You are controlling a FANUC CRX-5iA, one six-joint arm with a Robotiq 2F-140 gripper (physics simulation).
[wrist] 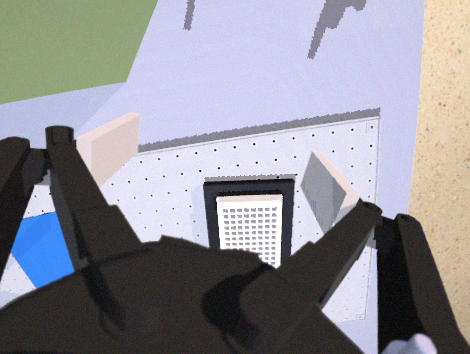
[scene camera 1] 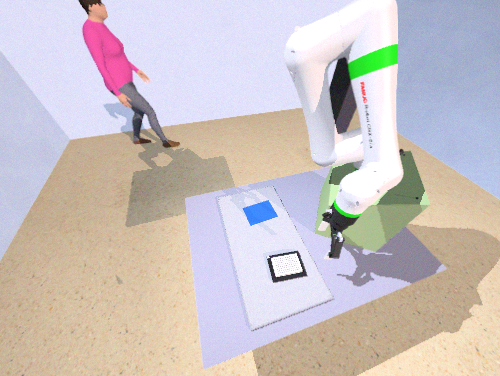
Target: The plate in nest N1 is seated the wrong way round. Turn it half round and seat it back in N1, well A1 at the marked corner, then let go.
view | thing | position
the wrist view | my gripper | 223,151
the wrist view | white well plate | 250,222
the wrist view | black nest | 241,187
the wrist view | blue rectangle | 40,250
